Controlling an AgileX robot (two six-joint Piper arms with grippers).
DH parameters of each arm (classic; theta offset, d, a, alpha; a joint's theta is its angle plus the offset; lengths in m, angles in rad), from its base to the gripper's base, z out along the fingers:
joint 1: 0 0.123 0 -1.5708
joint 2: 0.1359 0 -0.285 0
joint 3: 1.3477 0 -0.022 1.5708
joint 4: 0 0.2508 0 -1.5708
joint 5: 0 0 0.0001 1.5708
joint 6: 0 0.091 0 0
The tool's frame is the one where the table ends.
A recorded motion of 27 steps. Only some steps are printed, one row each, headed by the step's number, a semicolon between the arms.
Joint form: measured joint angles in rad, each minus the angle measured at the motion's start. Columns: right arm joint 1, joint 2, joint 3, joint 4, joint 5, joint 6; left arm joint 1, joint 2, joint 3, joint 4, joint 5, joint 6.
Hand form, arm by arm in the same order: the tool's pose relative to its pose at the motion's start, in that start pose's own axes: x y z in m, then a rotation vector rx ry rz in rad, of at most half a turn. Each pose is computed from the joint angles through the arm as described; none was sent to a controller.
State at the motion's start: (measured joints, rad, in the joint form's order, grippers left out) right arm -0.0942 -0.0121 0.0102 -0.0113 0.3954 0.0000; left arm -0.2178 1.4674 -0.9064 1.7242 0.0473 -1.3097
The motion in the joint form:
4: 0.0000 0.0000 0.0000 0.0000 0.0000 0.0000; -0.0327 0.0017 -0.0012 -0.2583 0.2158 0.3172
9: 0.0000 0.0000 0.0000 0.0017 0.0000 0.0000; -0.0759 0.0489 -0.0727 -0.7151 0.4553 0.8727
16: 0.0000 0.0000 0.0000 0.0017 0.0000 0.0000; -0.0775 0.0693 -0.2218 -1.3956 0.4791 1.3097
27: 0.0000 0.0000 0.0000 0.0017 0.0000 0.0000; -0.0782 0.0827 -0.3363 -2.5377 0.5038 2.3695
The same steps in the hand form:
4: 0.0000 0.0000 0.0000 0.0000 0.0000 0.0000; 0.0062 0.0070 -0.0017 -0.1539 0.1096 0.0755
9: 0.0000 0.0001 0.0000 -0.0007 0.0000 0.0016; 0.0122 0.0037 0.0035 -0.1634 0.3634 0.1993
16: 0.0000 0.0001 0.0000 -0.0007 0.0000 0.0016; -0.0193 -0.0088 0.0048 0.0710 0.3472 -0.0427
27: 0.0000 0.0001 0.0000 -0.0007 0.0000 0.0016; -0.0786 -0.0377 -0.0056 0.5269 -0.0336 -0.0725

